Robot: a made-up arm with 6 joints.
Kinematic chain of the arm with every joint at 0, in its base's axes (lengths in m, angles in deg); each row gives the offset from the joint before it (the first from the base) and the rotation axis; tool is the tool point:
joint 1: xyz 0 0 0.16 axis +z
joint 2: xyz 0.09 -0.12 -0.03 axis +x
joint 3: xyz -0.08 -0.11 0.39 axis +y
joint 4: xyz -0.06 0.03 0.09 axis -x
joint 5: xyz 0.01 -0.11 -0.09 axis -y
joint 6: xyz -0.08 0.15 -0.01 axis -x
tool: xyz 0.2 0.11 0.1
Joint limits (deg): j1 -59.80..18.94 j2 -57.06..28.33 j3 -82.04..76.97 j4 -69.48..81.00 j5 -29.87..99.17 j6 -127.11..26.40
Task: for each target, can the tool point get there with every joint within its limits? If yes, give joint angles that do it. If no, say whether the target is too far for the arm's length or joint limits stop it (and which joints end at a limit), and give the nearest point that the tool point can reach.
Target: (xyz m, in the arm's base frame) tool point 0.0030 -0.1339 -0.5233
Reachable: no: joint limits stop it (at a limit: joint 1, joint 2, joint 3, joint 5) | nearest point -0.1014 0.0745 0.2089 | short by 0.768 m
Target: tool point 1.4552 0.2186 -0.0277
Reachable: no: too far | nearest point 0.4331 0.0901 0.3610 | short by 1.101 m
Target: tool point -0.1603 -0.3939 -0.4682
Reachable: no: joint limits stop it (at a limit: joint 2, joint 3, joint 5) | nearest point -0.1319 -0.3242 0.2671 | short by 0.739 m
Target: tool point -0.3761 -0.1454 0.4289
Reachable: yes | joints -42.53 21.08 -69.71 22.37 65.97 -92.58
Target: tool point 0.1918 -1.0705 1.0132
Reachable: no: too far | nearest point 0.0878 -0.4900 0.6758 | short by 0.679 m
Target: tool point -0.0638 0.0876 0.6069
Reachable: yes | joints -19.96 -35.24 -65.40 15.83 8.95 -88.91
